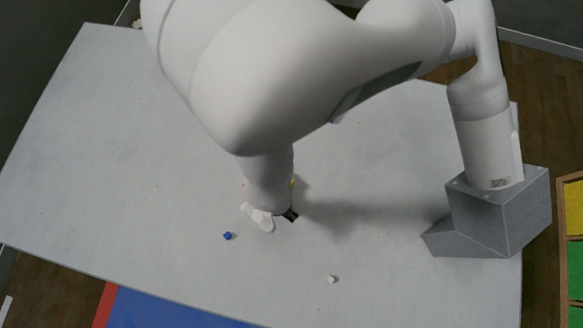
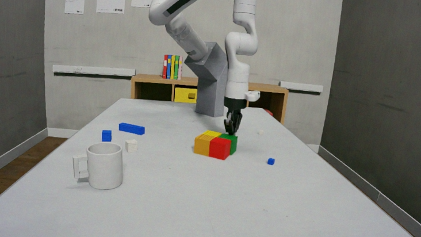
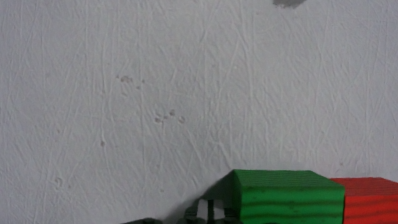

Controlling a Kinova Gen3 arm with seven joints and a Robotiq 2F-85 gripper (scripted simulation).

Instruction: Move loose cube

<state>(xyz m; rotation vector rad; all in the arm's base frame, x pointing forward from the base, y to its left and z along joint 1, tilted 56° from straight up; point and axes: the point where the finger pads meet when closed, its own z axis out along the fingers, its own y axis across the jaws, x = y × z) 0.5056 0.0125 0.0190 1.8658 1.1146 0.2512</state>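
The green cube is 30 mm to the right of my hand, 30 mm ahead of it and 10 mm below it. Round my hand: yellow cube: 70 mm to the right, 10 mm below, 10 mm behind; red cube: 70 mm to the right, 60 mm ahead, 10 mm below; orange cube: 100 mm to the right, 30 mm ahead, 10 mm below.
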